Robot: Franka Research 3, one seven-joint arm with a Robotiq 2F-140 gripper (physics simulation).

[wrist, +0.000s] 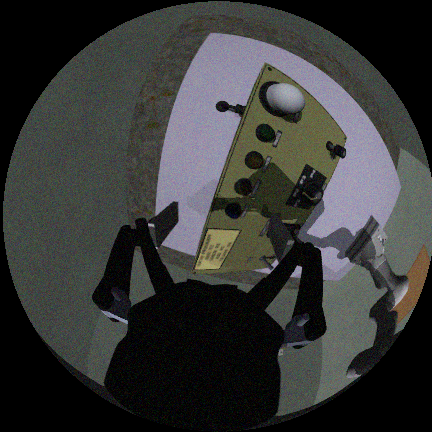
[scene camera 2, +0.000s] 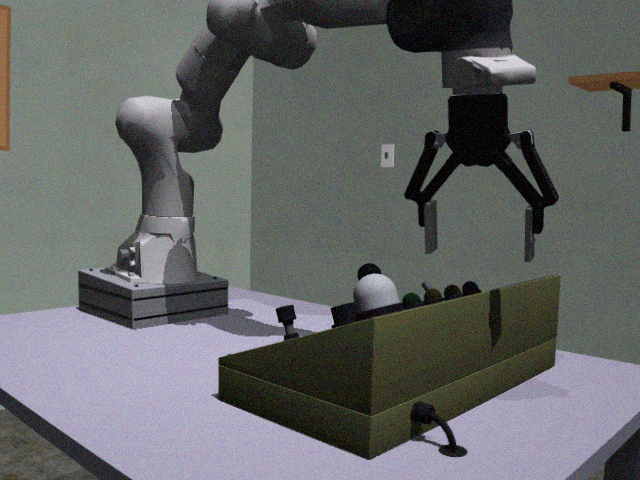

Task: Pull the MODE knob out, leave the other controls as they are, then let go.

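The MODE knob, a dark blue round knob (scene camera 2: 470, 287) (wrist: 233, 210), is at the end of the knob row nearest the yellow status card (wrist: 217, 248) on the olive control panel (scene camera 2: 465, 356) (wrist: 310, 137). Its label is too blurred to read. My gripper (scene camera 2: 480, 256) (wrist: 223, 216) is wide open and empty, pointing down above the knob end of the panel. In the wrist view the blue knob shows between the two fingers, nearer the right one. In scene camera 2 the fingertips are above the knob, clear of it.
Beside it stand a dark red-brown knob (scene camera 2: 452, 292) (wrist: 243, 186), a brown knob (scene camera 2: 433, 295) (wrist: 254, 160), a green knob (scene camera 2: 412, 300) (wrist: 265, 133) and a white dome (scene camera 2: 376, 291) (wrist: 285, 98). A toggle (scene camera 2: 285, 313) (wrist: 336, 149) and dial (wrist: 313, 191) are opposite. A black-balled lever (scene camera 2: 369, 270) rises behind.
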